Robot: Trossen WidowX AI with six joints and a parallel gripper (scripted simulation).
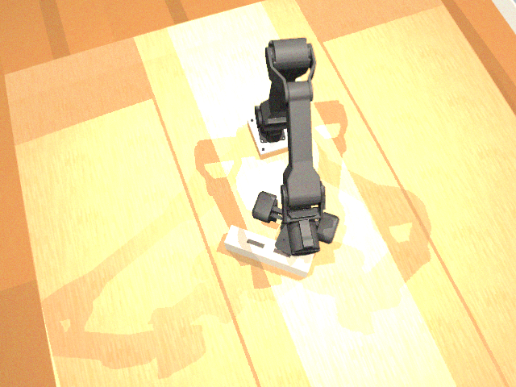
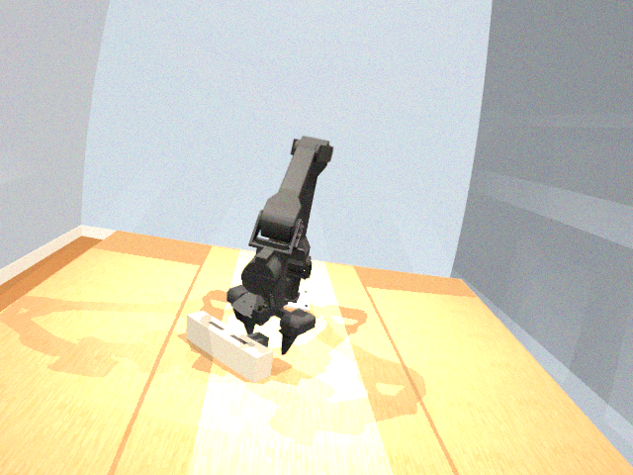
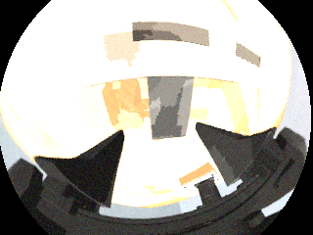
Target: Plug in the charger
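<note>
Right now the two-prong charger is 40 mm ahead of my gripper tip, 30 mm to the right of it and 10 mm above it.
</note>
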